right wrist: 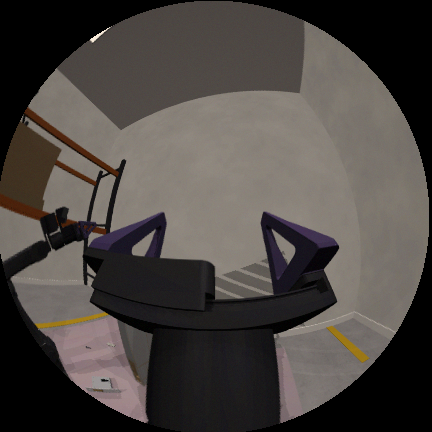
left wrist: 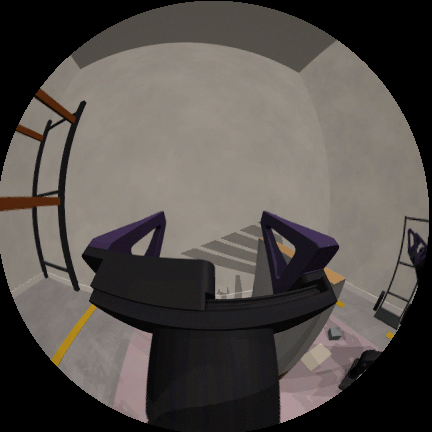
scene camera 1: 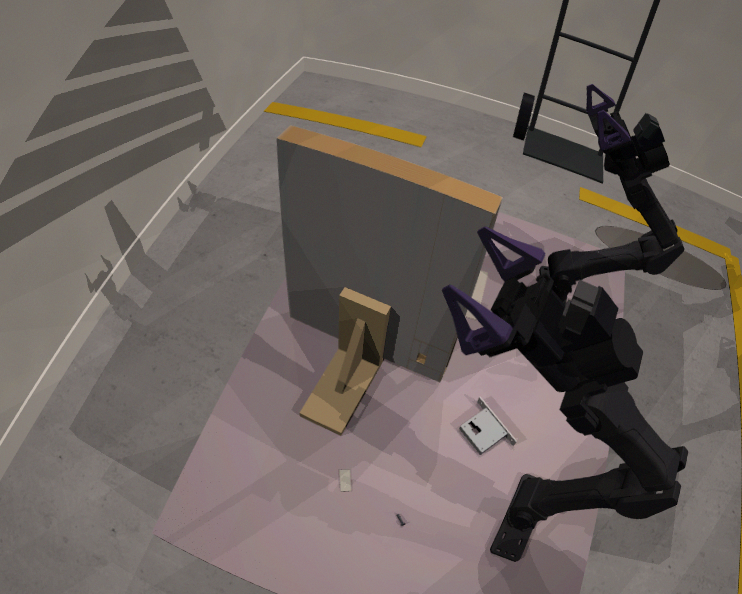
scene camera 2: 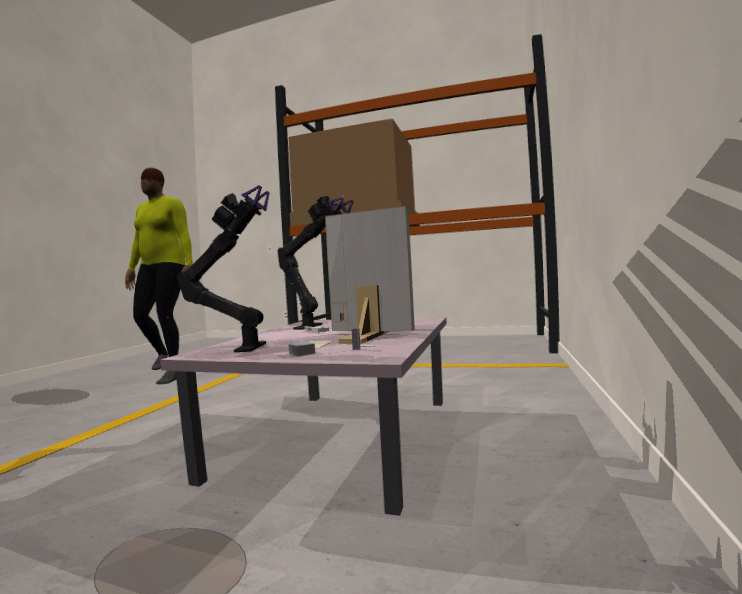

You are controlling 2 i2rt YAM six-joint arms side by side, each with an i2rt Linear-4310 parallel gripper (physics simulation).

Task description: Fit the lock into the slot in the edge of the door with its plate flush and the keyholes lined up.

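Seen in the pictures: left gripper, fingertip midpoint: (right wrist: 92, 223) (left wrist: 212, 216) (scene camera 1: 464, 256) (scene camera 2: 348, 199); right gripper, fingertip midpoint: (right wrist: 213, 216) (scene camera 1: 594, 97) (scene camera 2: 264, 188); left arm's base at its link origin: (scene camera 1: 520, 517); right arm's base at its link origin: (scene camera 2: 251, 347).
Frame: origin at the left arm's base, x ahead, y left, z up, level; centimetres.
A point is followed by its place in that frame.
Observation:
The silver-grey lock (scene camera 1: 483, 431) {x 16.2, y -15.0, z 1.9 cm} (right wrist: 101, 383) lies flat on the pink table (scene camera 1: 259, 495) {x 51.6, y 20.2, z 0.0 cm} (scene camera 2: 278, 367) {x 41.9, y -82.8, z -1.6 cm}, its edge plate toward the right in scene camera 1. The grey door (scene camera 1: 358, 235) {x 51.7, y -21.5, z 37.8 cm} (scene camera 2: 377, 266) {x 54.1, y -25.8, z 29.9 cm} stands upright in a wooden stand (scene camera 1: 324, 411) {x 49.0, y -3.7, z 1.8 cm} (scene camera 2: 368, 309) {x 50.2, y -29.1, z 11.7 cm}; a small square keyhole opening (scene camera 1: 420, 358) {x 35.9, y -22.9, z 6.4 cm} (scene camera 2: 341, 316) shows low on its face. The slot in the door's edge is not clearly visible. My left gripper (scene camera 1: 464, 258) {x 29.6, y -1.0, z 65.8 cm} (scene camera 2: 347, 200) {x 29.6, y -1.0, z 65.8 cm} (left wrist: 212, 216) {x 29.6, y -1.0, z 65.8 cm} is open and empty, high beside the door's upper part. My right gripper (scene camera 1: 595, 99) {x 20.7, y -56.8, z 62.9 cm} (scene camera 2: 264, 190) {x 20.7, y -56.8, z 62.9 cm} (right wrist: 213, 216) {x 20.7, y -56.8, z 62.9 cm} is open and empty, high and away from lock and door.
A small pale plate (scene camera 1: 344, 480) {x 38.0, y 8.1, z 0.2 cm} and a dark screw-like piece (scene camera 1: 401, 519) {x 23.5, y 10.8, z 0.7 cm} lie on the table. A grey block (scene camera 2: 301, 348) {x 43.6, y -71.5, z 2.5 cm} (left wrist: 334, 333) {x 40.3, y -66.3, z 3.6 cm}, a dark upright piece (scene camera 2: 355, 338) {x 57.9, y -58.4, z 4.1 cm} and a pale sheet (left wrist: 316, 357) {x 34.0, y -50.1, z 0.1 cm} are also there. A person (scene camera 2: 162, 229) stands behind the arms.

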